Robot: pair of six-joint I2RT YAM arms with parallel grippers.
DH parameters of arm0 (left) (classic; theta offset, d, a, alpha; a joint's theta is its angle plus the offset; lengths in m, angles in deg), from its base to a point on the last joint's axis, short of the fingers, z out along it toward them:
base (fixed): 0 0 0 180
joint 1: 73.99 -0.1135 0.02 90
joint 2: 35.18 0 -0.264 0
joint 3: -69.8 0 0.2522 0
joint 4: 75.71 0 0.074 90
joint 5: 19.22 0 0 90
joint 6: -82.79 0.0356 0 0
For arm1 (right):
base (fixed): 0 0 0 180
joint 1: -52.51 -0.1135 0.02 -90
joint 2: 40.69 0 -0.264 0
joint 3: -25.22 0 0.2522 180
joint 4: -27.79 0 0.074 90
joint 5: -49.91 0 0 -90
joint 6: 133.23 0.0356 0 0
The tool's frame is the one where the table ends.
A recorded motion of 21 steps. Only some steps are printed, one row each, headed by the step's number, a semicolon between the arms.
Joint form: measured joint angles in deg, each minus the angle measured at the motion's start. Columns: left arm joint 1, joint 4, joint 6, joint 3, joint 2, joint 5; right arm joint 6, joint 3, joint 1, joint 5, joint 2, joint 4.
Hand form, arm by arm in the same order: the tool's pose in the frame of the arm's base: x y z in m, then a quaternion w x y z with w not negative. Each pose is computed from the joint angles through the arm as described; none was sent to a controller.
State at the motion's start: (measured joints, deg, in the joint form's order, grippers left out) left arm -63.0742 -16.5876 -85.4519 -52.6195 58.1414 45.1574; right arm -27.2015 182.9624 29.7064 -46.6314 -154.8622 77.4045
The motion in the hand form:
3: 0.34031 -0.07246 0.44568 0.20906 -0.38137 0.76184 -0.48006; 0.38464 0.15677 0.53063 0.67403 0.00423 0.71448 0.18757
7: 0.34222 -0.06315 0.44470 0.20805 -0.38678 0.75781 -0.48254; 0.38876 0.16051 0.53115 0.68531 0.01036 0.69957 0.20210
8: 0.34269 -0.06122 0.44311 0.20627 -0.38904 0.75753 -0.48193; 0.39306 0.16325 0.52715 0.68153 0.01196 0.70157 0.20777
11: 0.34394 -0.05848 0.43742 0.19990 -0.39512 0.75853 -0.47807; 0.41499 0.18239 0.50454 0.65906 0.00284 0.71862 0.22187
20: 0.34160 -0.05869 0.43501 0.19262 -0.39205 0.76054 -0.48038; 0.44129 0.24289 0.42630 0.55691 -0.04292 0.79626 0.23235
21: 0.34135 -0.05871 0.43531 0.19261 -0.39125 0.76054 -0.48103; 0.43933 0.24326 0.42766 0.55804 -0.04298 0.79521 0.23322
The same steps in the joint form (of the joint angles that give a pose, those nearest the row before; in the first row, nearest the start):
3: -1.55 0.31 0.09 0.00 0.11 -1.31; 0.02 1.44 -0.02 -1.07 0.04 -3.34
7: -3.24 0.15 0.13 0.28 0.09 -2.62; 1.09 0.95 -0.26 -0.94 -0.46 -6.77
8: -3.58 0.13 0.13 0.64 0.04 -2.88; 1.79 1.11 -0.35 -0.63 -1.22 -7.04
11: -4.09 0.15 0.13 1.75 -0.02 -3.21; 2.99 5.31 -1.38 0.74 -6.93 -5.77
20: -4.09 0.04 0.24 2.86 -0.61 -4.11; 4.44 5.05 -6.25 3.34 -15.25 -0.46
21: -4.09 0.02 0.26 2.86 -0.66 -4.20; 4.48 4.26 -6.40 3.23 -14.67 -0.85

